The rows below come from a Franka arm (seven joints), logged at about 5 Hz.
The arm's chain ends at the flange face. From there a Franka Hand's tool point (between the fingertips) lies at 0.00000 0.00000 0.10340 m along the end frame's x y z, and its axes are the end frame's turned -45 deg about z.
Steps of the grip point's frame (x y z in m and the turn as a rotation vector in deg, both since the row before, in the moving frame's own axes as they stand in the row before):
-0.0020, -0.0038, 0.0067, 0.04, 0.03, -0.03
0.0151, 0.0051, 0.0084, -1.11, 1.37, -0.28
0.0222, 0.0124, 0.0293, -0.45, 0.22, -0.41
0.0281, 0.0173, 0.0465, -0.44, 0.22, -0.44
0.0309, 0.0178, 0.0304, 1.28, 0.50, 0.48
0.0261, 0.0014, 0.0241, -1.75, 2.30, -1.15
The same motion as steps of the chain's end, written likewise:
-0.0041, -0.0012, 0.0067, 0.05, -0.01, -0.03
0.0111, -0.0067, 0.0084, 0.18, 1.75, -0.28
0.0236, -0.0072, 0.0293, -0.16, 0.47, -0.41
0.0313, -0.0079, 0.0465, -0.16, 0.47, -0.44
0.0354, -0.0070, 0.0304, 1.26, -0.55, 0.48
0.0143, -0.0167, 0.0242, 0.39, 2.86, -1.15

